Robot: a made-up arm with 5 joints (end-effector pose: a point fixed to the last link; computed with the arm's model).
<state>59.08 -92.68 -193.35 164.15 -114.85</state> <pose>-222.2 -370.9 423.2 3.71 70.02 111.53</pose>
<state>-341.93 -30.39 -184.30 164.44 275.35</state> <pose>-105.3 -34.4 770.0 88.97 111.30 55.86</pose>
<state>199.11 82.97 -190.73 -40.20 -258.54</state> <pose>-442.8 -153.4 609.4 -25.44 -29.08 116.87</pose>
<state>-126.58 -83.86 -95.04 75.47 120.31</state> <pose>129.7 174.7 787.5 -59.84 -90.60 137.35</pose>
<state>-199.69 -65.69 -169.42 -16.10 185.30</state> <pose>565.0 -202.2 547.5 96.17 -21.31 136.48</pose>
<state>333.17 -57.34 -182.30 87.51 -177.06</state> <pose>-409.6 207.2 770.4 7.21 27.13 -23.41</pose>
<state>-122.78 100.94 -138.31 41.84 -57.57</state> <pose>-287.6 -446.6 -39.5 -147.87 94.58 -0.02</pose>
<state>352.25 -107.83 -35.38 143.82 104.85</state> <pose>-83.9 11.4 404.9 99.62 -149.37 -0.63</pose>
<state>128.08 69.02 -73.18 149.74 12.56</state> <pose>-119.4 152.3 219.4 18.72 29.68 -38.15</pose>
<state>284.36 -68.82 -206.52 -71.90 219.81</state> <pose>-98.4 384.4 280.3 -141.84 -89.58 -5.77</pose>
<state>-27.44 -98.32 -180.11 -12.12 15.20</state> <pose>-519.3 269.6 139.4 -132.73 51.80 98.19</pose>
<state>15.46 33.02 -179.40 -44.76 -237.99</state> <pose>153.1 42.3 877.8 6.82 -9.14 -42.39</pose>
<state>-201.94 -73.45 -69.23 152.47 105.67</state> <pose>69.7 -28.1 553.6 154.72 76.12 9.86</pose>
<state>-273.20 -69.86 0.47 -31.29 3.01</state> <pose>5.5 98.8 579.3 -64.61 -57.96 -74.15</pose>
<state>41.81 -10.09 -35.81 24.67 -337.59</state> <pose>255.1 228.2 424.7 -164.29 -28.08 -26.46</pose>
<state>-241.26 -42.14 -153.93 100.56 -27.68</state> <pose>70.1 -127.8 906.6 -26.58 -88.10 -70.99</pose>
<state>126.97 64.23 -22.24 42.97 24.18</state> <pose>-23.3 30.9 106.3 59.80 74.90 -21.86</pose>
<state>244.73 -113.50 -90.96 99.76 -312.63</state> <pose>137.1 290.5 602.8 13.11 -85.85 93.37</pose>
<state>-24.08 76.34 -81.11 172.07 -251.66</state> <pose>208.6 -93.2 237.2 5.77 -13.09 -95.31</pose>
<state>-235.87 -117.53 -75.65 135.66 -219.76</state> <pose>120.2 -177.3 497.1 -128.42 18.17 47.80</pose>
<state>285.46 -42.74 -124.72 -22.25 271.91</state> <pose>-71.2 257.5 931.4 -9.68 -1.15 17.33</pose>
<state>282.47 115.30 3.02 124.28 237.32</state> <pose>13.9 -62.8 392.9 58.08 24.15 -18.15</pose>
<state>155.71 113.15 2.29 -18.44 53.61</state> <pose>122.6 -55.3 163.3 52.66 65.15 23.96</pose>
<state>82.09 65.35 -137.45 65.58 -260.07</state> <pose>85.4 614.9 282.0 -171.38 26.90 0.17</pose>
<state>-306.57 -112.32 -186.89 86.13 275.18</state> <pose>-359.0 -483.9 184.9 -15.75 -41.30 143.28</pose>
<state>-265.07 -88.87 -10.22 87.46 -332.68</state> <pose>-5.8 66.9 391.8 -140.94 -94.37 -8.34</pose>
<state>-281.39 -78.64 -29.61 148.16 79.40</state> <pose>-12.1 -60.1 417.6 140.51 -0.97 -9.73</pose>
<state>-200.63 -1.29 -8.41 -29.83 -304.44</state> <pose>-272.6 102.6 372.1 -87.33 -111.39 15.26</pose>
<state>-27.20 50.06 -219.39 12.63 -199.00</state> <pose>174.6 -89.7 877.5 1.71 23.87 -45.55</pose>
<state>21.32 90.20 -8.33 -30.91 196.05</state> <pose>16.9 6.6 56.9 5.99 -130.25 19.91</pose>
